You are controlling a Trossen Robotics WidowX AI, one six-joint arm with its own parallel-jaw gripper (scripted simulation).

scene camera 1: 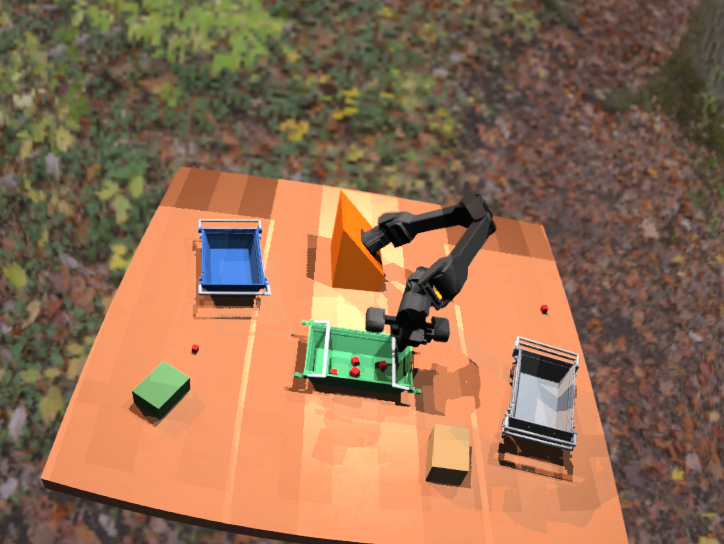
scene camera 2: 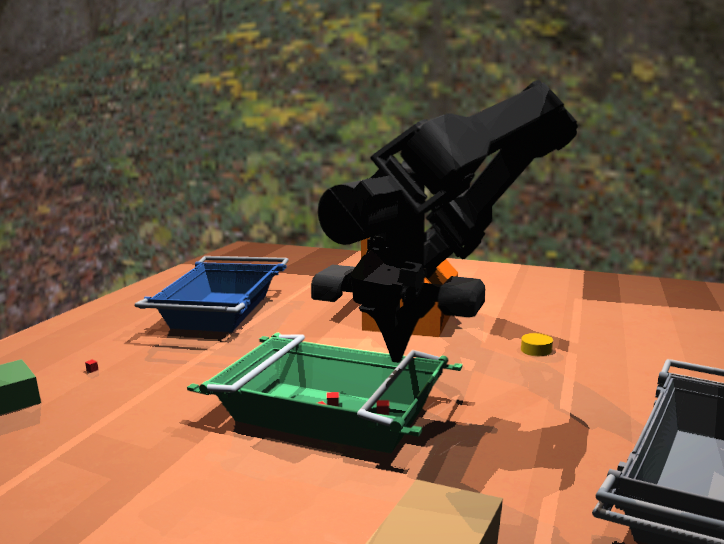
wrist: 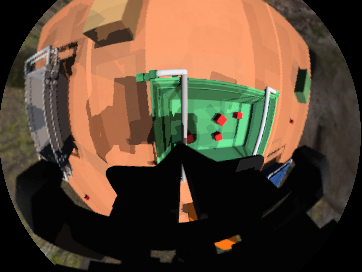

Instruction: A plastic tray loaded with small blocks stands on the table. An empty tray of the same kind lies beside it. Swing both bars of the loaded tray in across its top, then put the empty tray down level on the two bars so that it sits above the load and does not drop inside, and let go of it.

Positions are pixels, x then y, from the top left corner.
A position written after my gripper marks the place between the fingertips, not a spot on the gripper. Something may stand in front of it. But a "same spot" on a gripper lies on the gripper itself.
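Labels:
You'd find my gripper in scene camera 1 (399,350), and it's there in scene camera 2 and in the wrist view too. On my gripper, (scene camera 2: 411,302) and (wrist: 145,212) are the same spot.

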